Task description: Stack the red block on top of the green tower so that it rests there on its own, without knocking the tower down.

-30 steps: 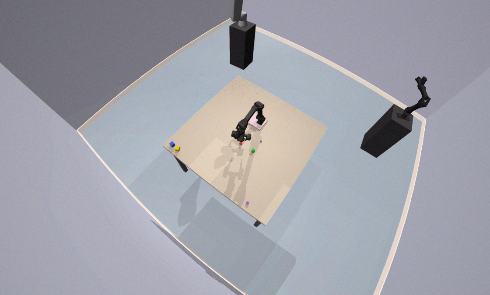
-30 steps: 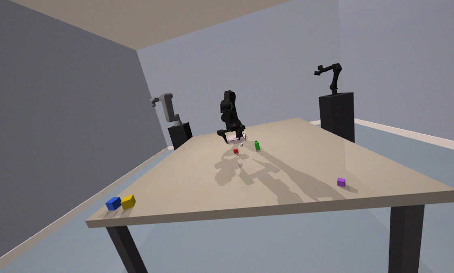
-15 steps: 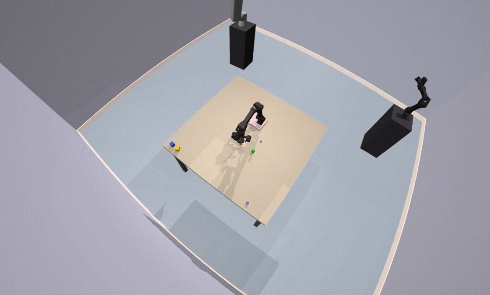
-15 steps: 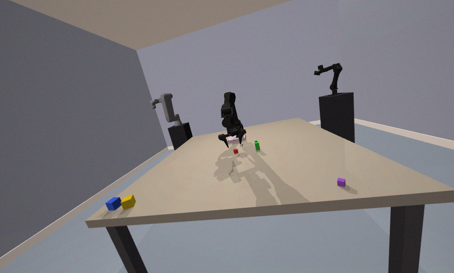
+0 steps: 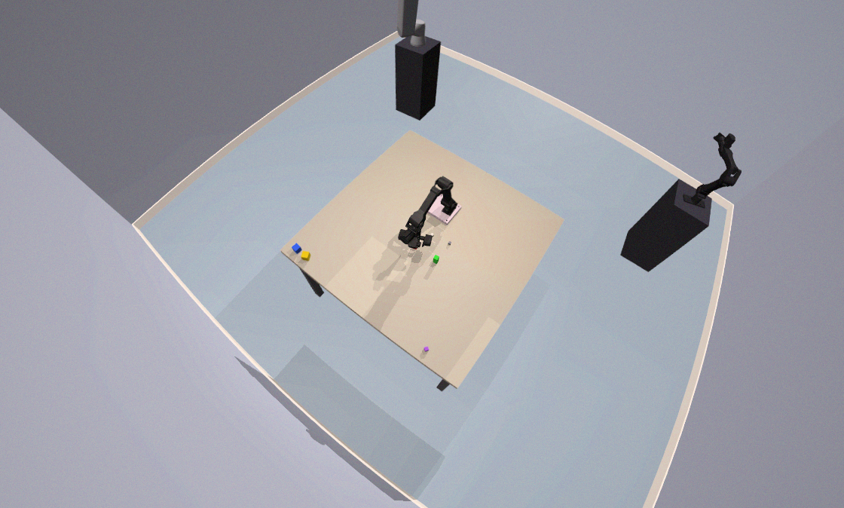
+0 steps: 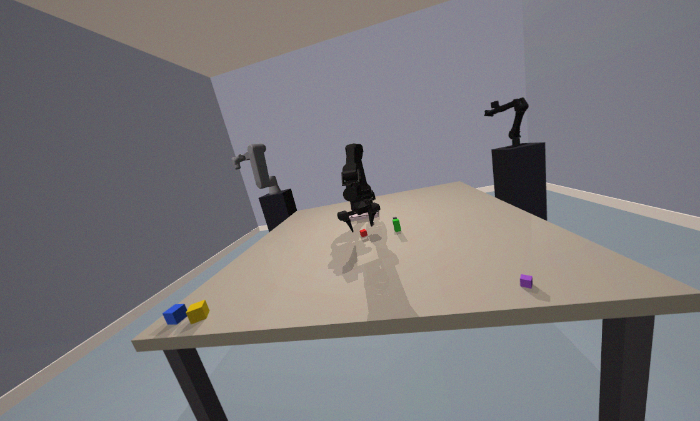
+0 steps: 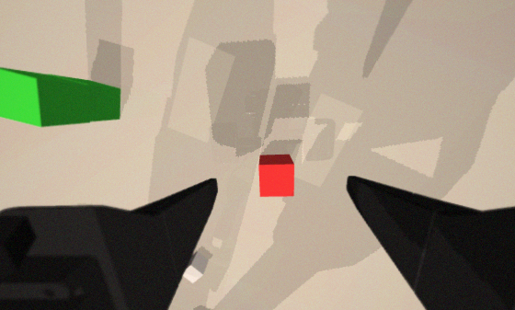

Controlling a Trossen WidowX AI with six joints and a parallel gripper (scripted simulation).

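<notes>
Right now the red block is 20 mm below my gripper tip. The rest, counted from my gripper tip: blue block: 570 mm to the right, 420 mm ahead, 10 mm below; yellow block: 490 mm to the right, 420 mm ahead, 10 mm below; purple block: 470 mm ahead, 390 mm to the left, 20 mm below.
</notes>
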